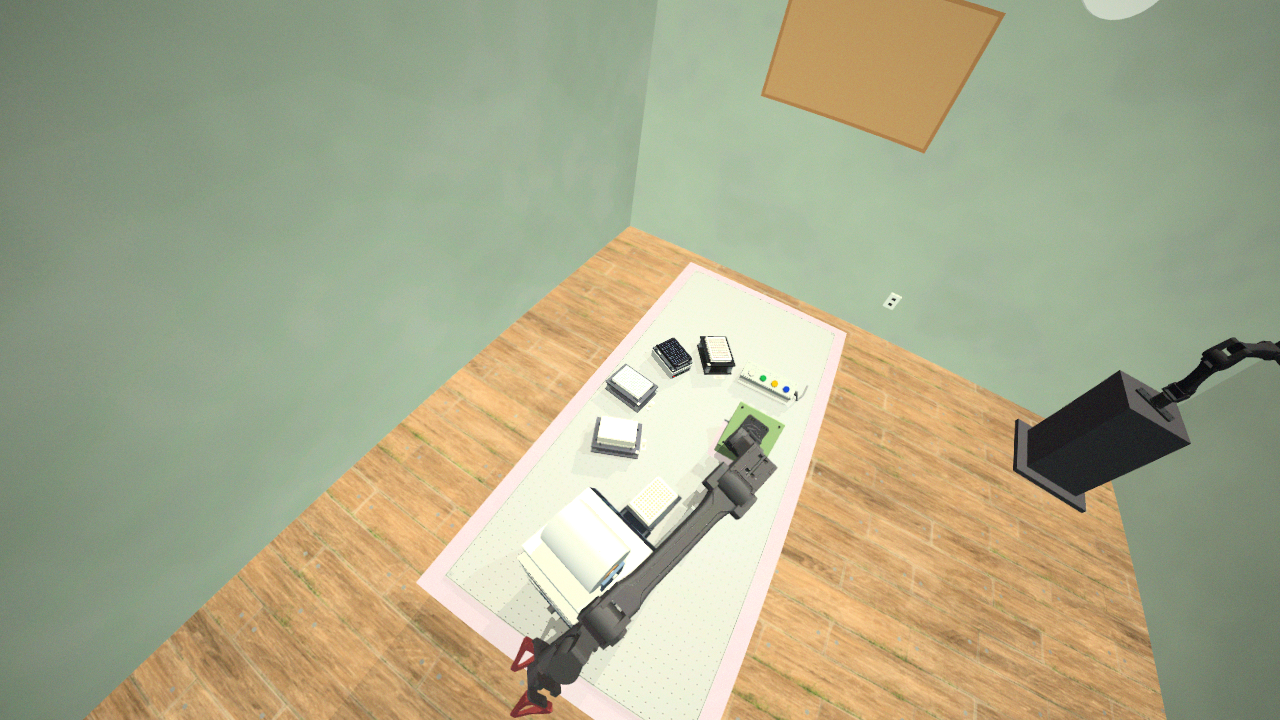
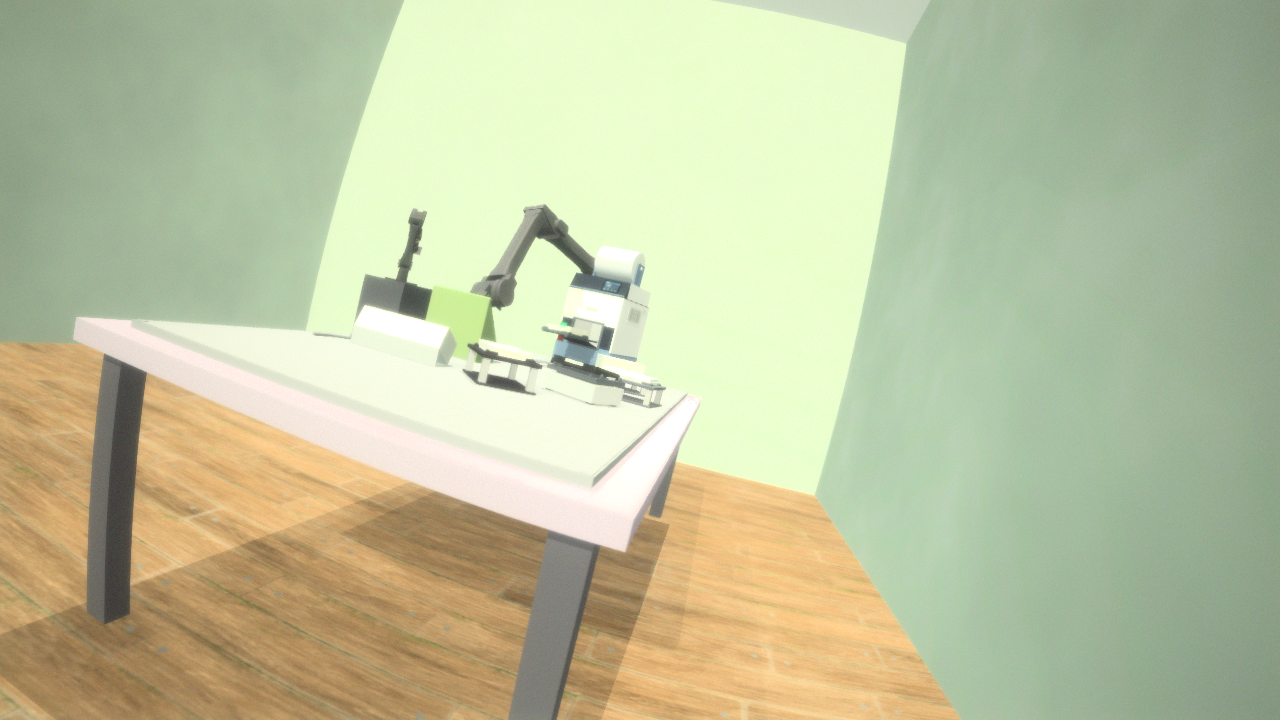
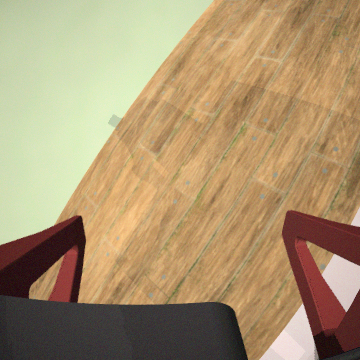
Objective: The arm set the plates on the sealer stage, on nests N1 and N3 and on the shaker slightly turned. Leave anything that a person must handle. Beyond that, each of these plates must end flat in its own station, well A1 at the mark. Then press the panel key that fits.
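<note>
My gripper point(image 1: 512, 691) point(image 3: 187, 226) is open and empty, out past the table's near end beyond the sealer. The white sealer point(image 1: 577, 546) point(image 2: 617, 308) has a pale plate point(image 1: 654, 501) on its stage. Two white-topped plates point(image 1: 618, 432) point(image 1: 632, 383) sit on dark nests along the left side. A dark plate point(image 1: 672, 354) sits on a station at the back left, apparently the shaker. A pale plate point(image 1: 716, 348) point(image 2: 503, 350) sits on another nest at the back. The key panel point(image 1: 768, 385) point(image 2: 404, 334) has a pale, a green, a yellow and a blue key. Labels, A1 marks and small turns are too small to read.
The arm rises from a green base plate point(image 1: 774, 430) and reaches over the table beside the sealer. The pink-edged table point(image 1: 556, 457) point(image 2: 358, 436) stands on a wood floor. A dark pedestal point(image 1: 1096, 443) with another arm stands off the table's right side.
</note>
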